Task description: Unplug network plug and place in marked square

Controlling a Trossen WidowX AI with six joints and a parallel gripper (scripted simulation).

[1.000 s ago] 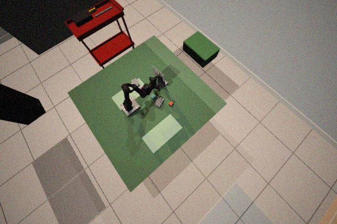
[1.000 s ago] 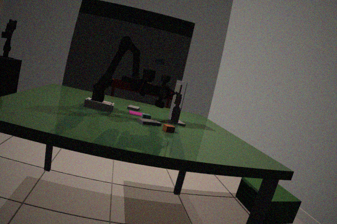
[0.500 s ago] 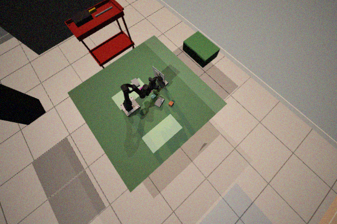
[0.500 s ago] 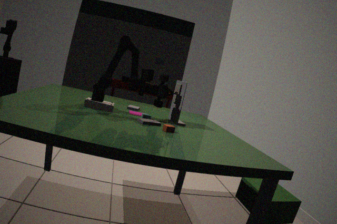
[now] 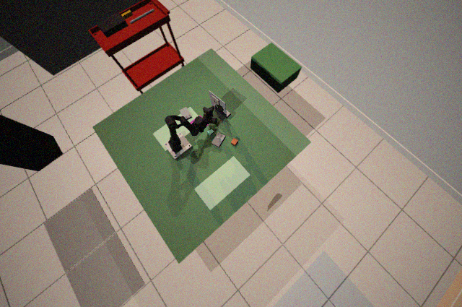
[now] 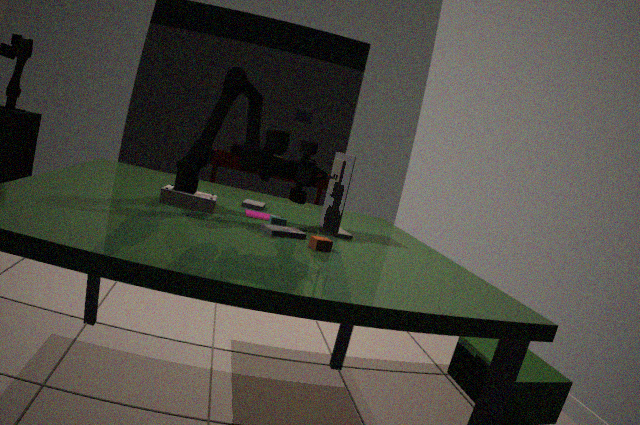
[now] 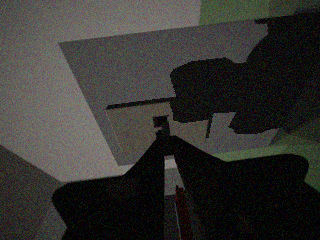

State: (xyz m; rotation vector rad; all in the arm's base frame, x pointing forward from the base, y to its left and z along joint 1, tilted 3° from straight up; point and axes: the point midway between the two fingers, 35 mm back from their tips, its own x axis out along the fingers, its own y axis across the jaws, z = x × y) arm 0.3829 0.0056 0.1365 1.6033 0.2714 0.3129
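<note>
Right now the magenta marked square is 16 cm behind my gripper tip, 4 cm to the left of it and 17 cm below it. From my gripper tip the other things lie so: grey network plug (1 cm ahead); then teal block (13 cm behind, 9 cm to the right, 15 cm below); then grey panel (5 cm ahead, 1 cm to the left, 6 cm below).
</note>
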